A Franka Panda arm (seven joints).
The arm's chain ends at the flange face. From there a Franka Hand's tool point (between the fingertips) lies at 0.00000 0.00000 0.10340 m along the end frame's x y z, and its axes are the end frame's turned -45 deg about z.
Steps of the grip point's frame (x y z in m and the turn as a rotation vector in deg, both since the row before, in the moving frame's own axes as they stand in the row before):
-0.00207, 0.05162, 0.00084, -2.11, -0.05, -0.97
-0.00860, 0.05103, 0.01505, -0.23, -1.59, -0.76
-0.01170, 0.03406, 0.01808, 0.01, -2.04, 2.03
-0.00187, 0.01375, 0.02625, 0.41, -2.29, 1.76
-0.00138, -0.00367, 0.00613, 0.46, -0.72, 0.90
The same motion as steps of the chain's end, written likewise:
0.03239, 0.03523, 0.00091, -1.53, 1.46, -0.97
0.03172, 0.03983, 0.01509, -1.29, -0.96, -0.76
0.01847, 0.02981, 0.01815, -1.44, -1.45, 2.03
0.01188, 0.00870, 0.02634, -1.33, -1.91, 1.76
-0.00206, -0.00194, 0.00614, -0.18, -0.83, 0.90

